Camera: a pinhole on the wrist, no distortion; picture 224 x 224 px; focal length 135.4 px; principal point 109.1 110.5 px. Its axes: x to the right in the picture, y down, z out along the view. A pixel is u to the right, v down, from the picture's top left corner.
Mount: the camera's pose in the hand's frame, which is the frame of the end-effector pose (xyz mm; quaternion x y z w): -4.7 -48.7 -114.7 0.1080 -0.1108 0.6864 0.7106
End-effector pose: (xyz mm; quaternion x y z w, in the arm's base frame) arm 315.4 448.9 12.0 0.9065 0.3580 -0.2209 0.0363
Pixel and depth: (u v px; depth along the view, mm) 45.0 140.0 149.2
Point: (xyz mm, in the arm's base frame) 180.1 540.6 39.0
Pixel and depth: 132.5 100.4 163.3
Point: 253.4 495.7 -28.7
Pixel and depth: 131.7 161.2 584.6
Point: -91.6 294.4 -304.8
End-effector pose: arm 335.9 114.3 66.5 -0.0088 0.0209 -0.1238 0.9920
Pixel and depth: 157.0 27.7 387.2
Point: 563.4 17.2 353.6
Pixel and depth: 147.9 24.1 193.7
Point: 440.3 28.6 149.6
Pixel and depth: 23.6 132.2 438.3
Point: 151.3 -291.3 297.9
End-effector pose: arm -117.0 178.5 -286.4 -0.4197 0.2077 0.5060 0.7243
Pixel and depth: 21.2 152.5 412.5
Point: 186.1 200.4 98.4
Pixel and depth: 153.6 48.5 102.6
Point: -54.1 189.9 -301.3
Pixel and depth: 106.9 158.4 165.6
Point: -57.7 163.3 -175.9
